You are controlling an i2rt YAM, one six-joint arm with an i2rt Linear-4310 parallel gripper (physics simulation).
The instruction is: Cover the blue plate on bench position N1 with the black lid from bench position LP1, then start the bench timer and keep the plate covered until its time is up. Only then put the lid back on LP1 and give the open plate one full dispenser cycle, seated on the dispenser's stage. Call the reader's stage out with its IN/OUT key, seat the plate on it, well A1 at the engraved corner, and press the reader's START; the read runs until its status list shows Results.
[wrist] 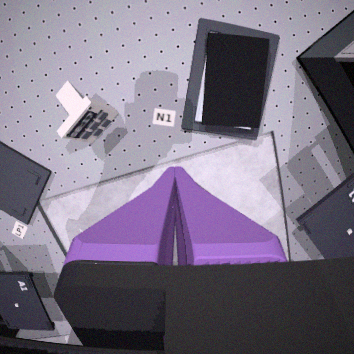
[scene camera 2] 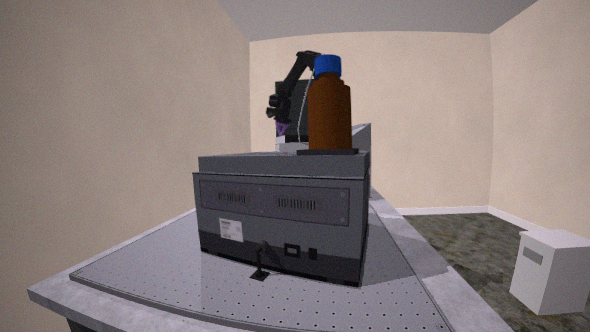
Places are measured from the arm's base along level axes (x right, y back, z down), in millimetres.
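Pixels of known places: gripper, between the fingertips: [wrist: 174, 177] [scene camera 2: 280, 136].
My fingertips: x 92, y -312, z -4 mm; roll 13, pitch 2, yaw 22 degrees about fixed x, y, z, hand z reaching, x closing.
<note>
For each thing: its top centre in the pictures, then the offset to it from my fingertips. "spot": a spot on its surface instead.
- black lid, centre of its top: [wrist: 235, 81] dy +7, dx +99, dz +270 mm
- dark nest, centre of its top: [wrist: 230, 81] dy +7, dx +97, dz +290 mm
- dark grey LP1 nest, a spot on its surface: [wrist: 17, 182] spot: dy +21, dx -285, dz +292 mm
- bench timer, centre of its top: [wrist: 65, 111] dy -47, dx -124, dz +235 mm
- dark stage, a spot on its surface: [wrist: 20, 300] spot: dy +197, dx -367, dz +212 mm
- dark flat part, a spot on its surface: [wrist: 330, 225] spot: dy +211, dx +147, dz +164 mm
- dark housing, a spot on its surface: [wrist: 322, 75] spot: dy +38, dx +220, dz +254 mm
- large grey instrument, a spot on its surface: [scene camera 2: 280, 165] spot: dy +106, dx -784, dz +91 mm
- brown bottle, a spot on its surface: [scene camera 2: 330, 112] spot: dy +199, dx -792, dz -3 mm
In the wrist view the black lid [wrist: 235, 80] lies over the plate on the dark nest [wrist: 194, 95] beside the N1 label. A thin pale strip shows along the lid's left and lower edges; the plate's blue does not show. The dark grey LP1 nest [wrist: 17, 182] at the left bears no lid. The bench timer [wrist: 90, 120], pale with dark keys, stands left of N1; its display is not readable. My gripper [wrist: 174, 177] [scene camera 2: 281, 133] is shut and empty, above the bench, with its tips pointing between timer and lid in the wrist view.
A dark stage [wrist: 20, 300] marked A1 shows at lower left, another dark flat part [wrist: 330, 225] at right, and a dark housing [wrist: 322, 75] at upper right. A large grey instrument [scene camera 2: 280, 165] carries a brown bottle [scene camera 2: 330, 112]. A white box [scene camera 2: 562, 270] stands on the floor.
</note>
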